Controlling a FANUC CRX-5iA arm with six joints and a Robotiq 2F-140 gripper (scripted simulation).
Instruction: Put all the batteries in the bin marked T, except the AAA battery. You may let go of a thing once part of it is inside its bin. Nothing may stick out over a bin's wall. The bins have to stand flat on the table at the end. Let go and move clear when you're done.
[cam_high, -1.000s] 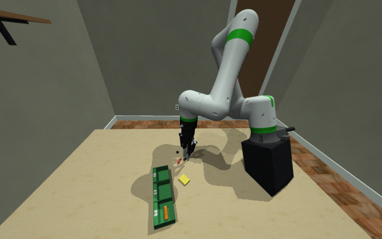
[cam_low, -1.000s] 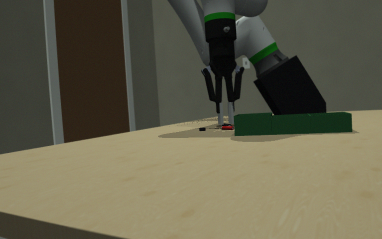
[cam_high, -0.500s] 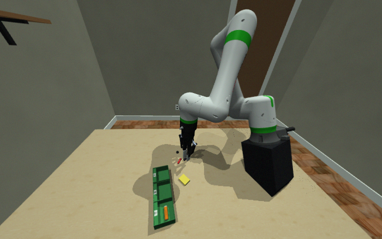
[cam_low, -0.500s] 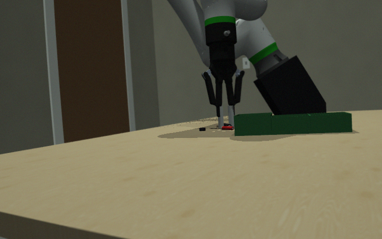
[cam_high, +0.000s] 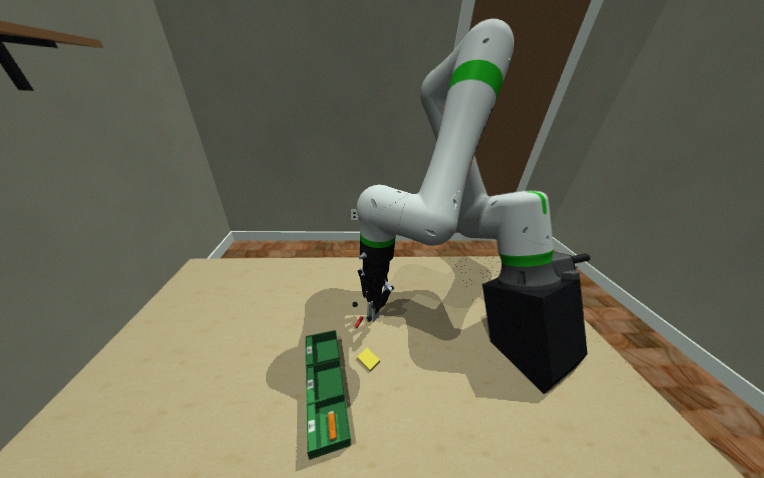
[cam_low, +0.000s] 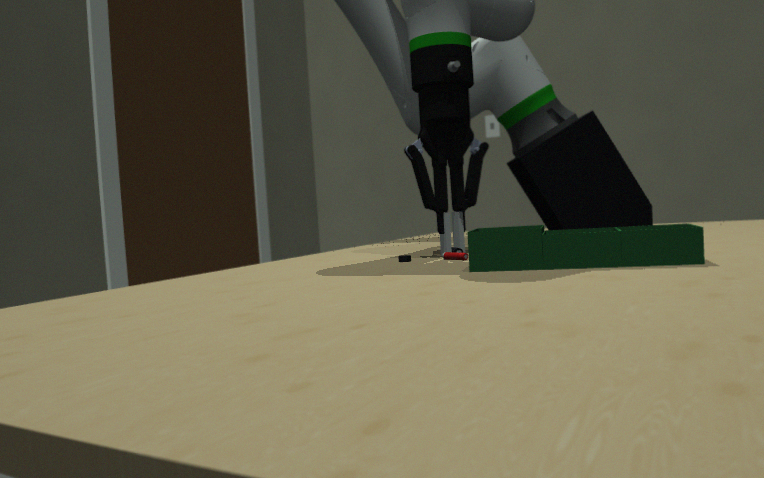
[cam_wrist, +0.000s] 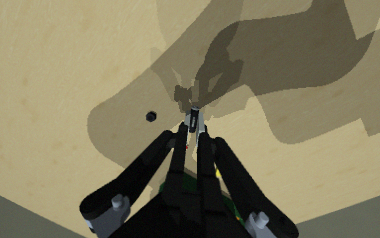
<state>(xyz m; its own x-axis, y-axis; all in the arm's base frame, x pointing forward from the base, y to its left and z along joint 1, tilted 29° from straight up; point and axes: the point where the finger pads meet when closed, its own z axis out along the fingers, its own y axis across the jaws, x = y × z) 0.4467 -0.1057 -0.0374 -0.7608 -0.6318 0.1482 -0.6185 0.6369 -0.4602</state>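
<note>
My gripper is now 5 cm short of the red battery, 2 cm to the right of it and 3 cm above it. Round my hand: flat yellow block 3 cm ahead, 14 cm to the left, 3 cm below; then small black round piece 6 cm ahead, 6 cm to the right, 3 cm below; then black battery 3 cm below.
</note>
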